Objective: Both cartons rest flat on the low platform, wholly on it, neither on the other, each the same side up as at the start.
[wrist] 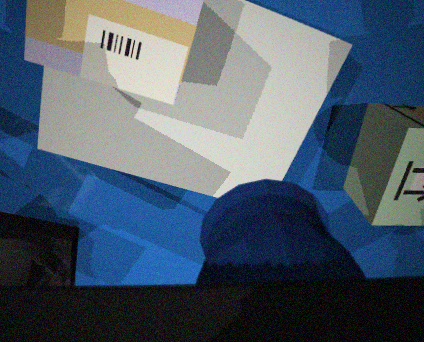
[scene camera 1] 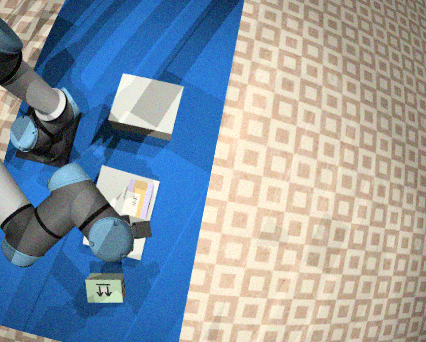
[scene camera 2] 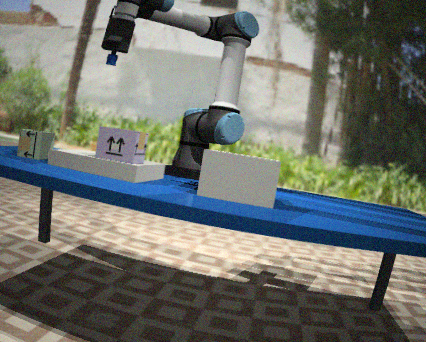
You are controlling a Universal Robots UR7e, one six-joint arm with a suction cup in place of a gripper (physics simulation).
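Where they show: hand at its tool point: [wrist: 265,238] [scene camera 2: 110,64]; arm's base at its link origin: [wrist: 21,270] [scene camera 1: 49,144] [scene camera 2: 190,168].
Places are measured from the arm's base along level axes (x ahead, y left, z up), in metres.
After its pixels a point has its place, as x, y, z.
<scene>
A purple carton with a tan stripe and a white barcode label [scene camera 1: 145,192] @(0.449, -0.123, 0.108) [scene camera 2: 117,145] @(0.468, -0.147, 0.060) [wrist: 125,25] @(0.431, -0.161, 0.108) rests flat on the low white platform [scene camera 1: 111,180] @(0.302, -0.099, 0.015) [scene camera 2: 145,173] @(0.421, -0.063, -0.009) [wrist: 285,75] @(0.409, -0.326, 0.016). Upright arrows show on its side in scene camera 2. A pale green carton [scene camera 1: 104,290] @(0.336, -0.523, 0.062) [scene camera 2: 35,144] @(0.400, -0.488, 0.018) [wrist: 382,160] @(0.341, -0.478, 0.038) rests on the blue table beside the platform's end, apart from it. Two arrows mark its top face. My gripper, a blue suction cup [scene camera 2: 111,60] [wrist: 265,225], is open and holds nothing, high above the platform's level. The arm hides the cup in scene camera 1 and covers part of the platform there.
A taller white block [scene camera 1: 150,105] @(0.405, 0.201, 0.088) [scene camera 2: 239,177] @(0.511, 0.206, 0.032) stands on the blue table [scene camera 1: 200,125] @(0.620, 0.194, -0.032) [scene camera 2: 325,225] @(0.659, 0.422, -0.032), beyond the platform's other end. The arm's dark base [scene camera 1: 55,142] @(0.058, 0.003, 0.070) [scene camera 2: 186,162] @(0.074, -0.008, 0.023) stands behind, between the block and the platform. A patterned floor lies around the table.
</scene>
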